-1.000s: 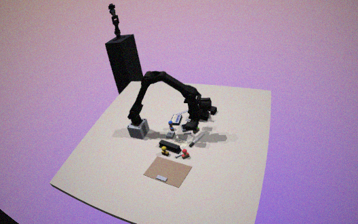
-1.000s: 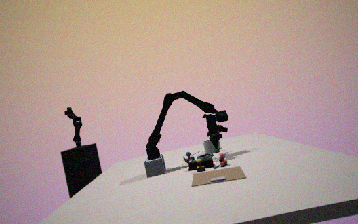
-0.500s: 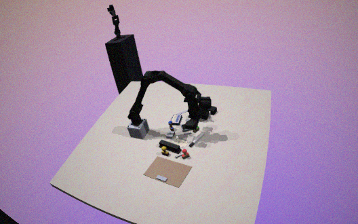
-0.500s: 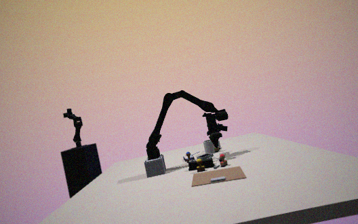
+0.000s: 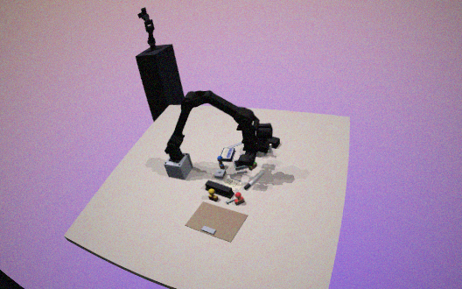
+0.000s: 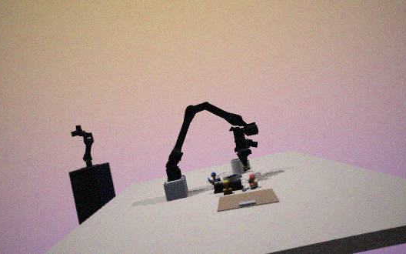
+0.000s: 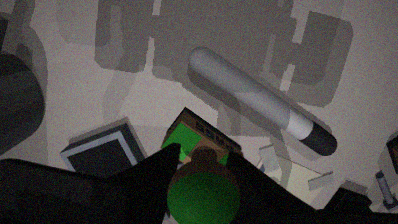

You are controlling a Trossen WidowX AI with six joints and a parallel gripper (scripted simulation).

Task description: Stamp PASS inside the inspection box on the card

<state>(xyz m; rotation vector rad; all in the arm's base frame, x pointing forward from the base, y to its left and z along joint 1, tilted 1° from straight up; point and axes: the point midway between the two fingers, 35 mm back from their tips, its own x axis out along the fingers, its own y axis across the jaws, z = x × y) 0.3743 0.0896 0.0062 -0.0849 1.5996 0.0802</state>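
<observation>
My gripper tip is 80 mm past the black ink pad, 60 mm above it and 50 mm to the right of it. Also, from my gripper tip: lined paper slip 90 mm to the right, 70 mm below, 70 mm behind; green-knobbed stamp right at my gripper tip; marker 60 mm to the right, 60 mm below, 20 mm ahead.
</observation>
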